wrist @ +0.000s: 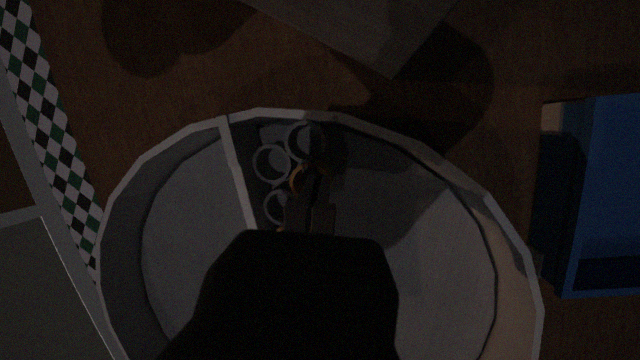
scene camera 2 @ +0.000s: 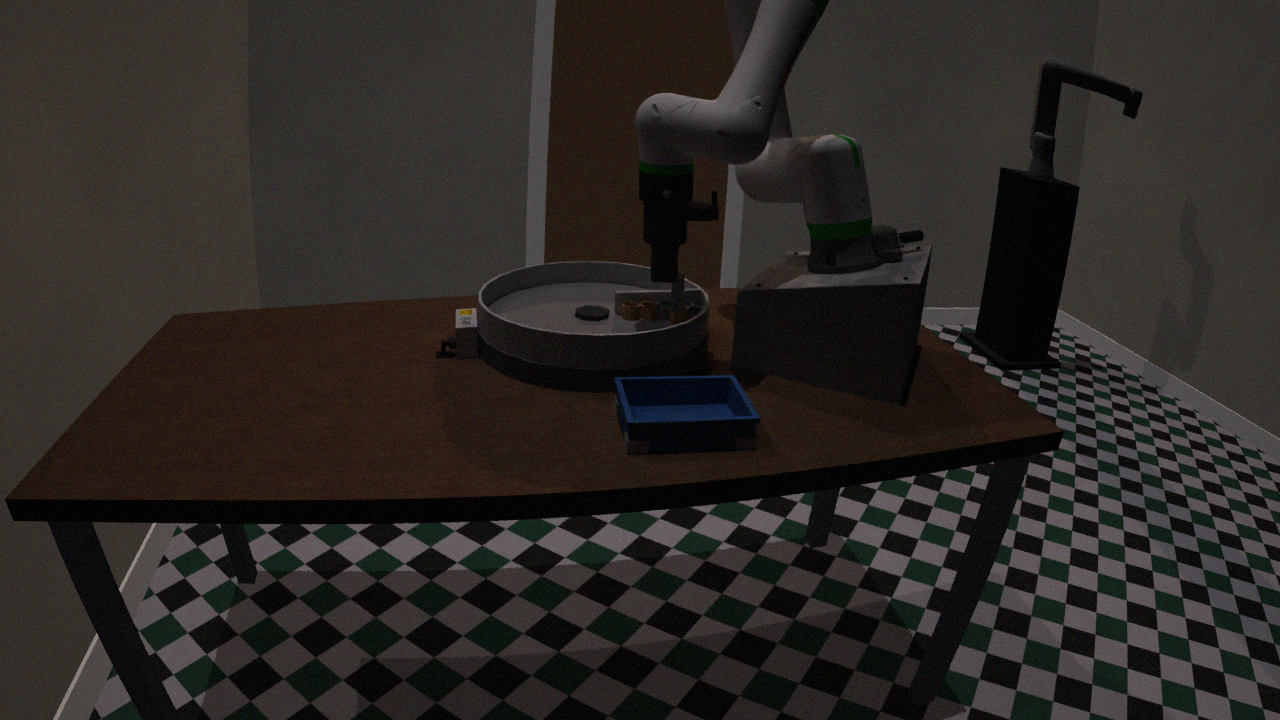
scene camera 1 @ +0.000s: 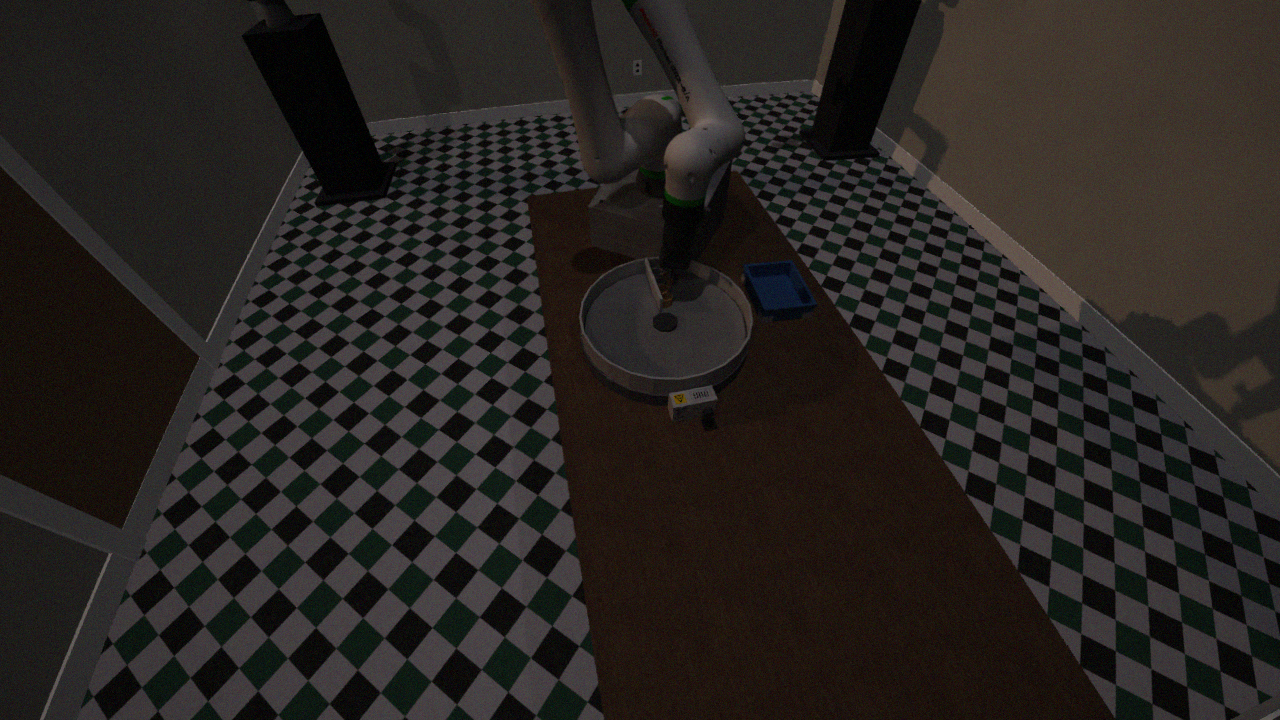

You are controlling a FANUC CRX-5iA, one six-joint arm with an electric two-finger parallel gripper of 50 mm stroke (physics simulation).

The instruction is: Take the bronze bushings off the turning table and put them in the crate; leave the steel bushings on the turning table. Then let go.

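Places are measured from the arm's base along level axes (x ahead, y left, z up), in centimetres.
Pixels of known places: gripper, fingertip midpoint: (wrist: pixel 318 187) (scene camera 2: pixel 677 309) (scene camera 1: pixel 670 275); arm's base, link origin: (scene camera 2: pixel 845 265) (scene camera 1: pixel 661 180).
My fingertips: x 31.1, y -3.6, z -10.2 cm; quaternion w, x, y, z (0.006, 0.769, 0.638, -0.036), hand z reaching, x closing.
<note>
Ahead of a thing's pixels: the offset from my fingertips to its top centre. "*": to the spot under its first point. Level surfaces: height alone.
My gripper (scene camera 1: pixel 665 288) (scene camera 2: pixel 677 307) (wrist: pixel 318 187) points down into the light grey turning table (scene camera 1: pixel 626 349) (scene camera 2: pixel 572 347) (wrist: pixel 440 285). Its fingers are shut, almost touching, at a bronze bushing {dx -0.4, dy -0.7, dz +0.0 cm} (wrist: pixel 296 176); the tips are dark and partly hidden, and no bushing is seen gripped between them. Other bronze bushings stand beside the divider in the second scene view, one of them a bronze bushing {dx +7.8, dy -3.0, dz +0.0 cm} (scene camera 2: pixel 631 309) at the left of the row. Steel bushings show in the wrist view, such as a steel bushing {dx -2.3, dy -3.5, dz +0.0 cm} (wrist: pixel 256 163) beside the divider. The blue crate {dx +5.1, dy +29.5, dz -2.9 cm} (scene camera 1: pixel 792 308) (scene camera 2: pixel 689 434) (wrist: pixel 572 267) looks empty.
The turning table has a raised rim and an inner divider {* dx +4.5, dy -5.4, dz +1.6 cm} (scene camera 1: pixel 654 284) (wrist: pixel 238 175). A dark hub {dx +14.7, dy -4.6, dz -1.8 cm} (scene camera 1: pixel 664 322) (scene camera 2: pixel 591 312) sits at its centre. A small white box {dx +38.0, dy -3.4, dz -2.1 cm} (scene camera 1: pixel 692 404) (scene camera 2: pixel 466 333) stands beside it. The robot's grey base block (scene camera 2: pixel 823 335) stands close by on the brown table {dz -7.9 cm} (scene camera 1: pixel 760 537) (scene camera 2: pixel 313 429).
</note>
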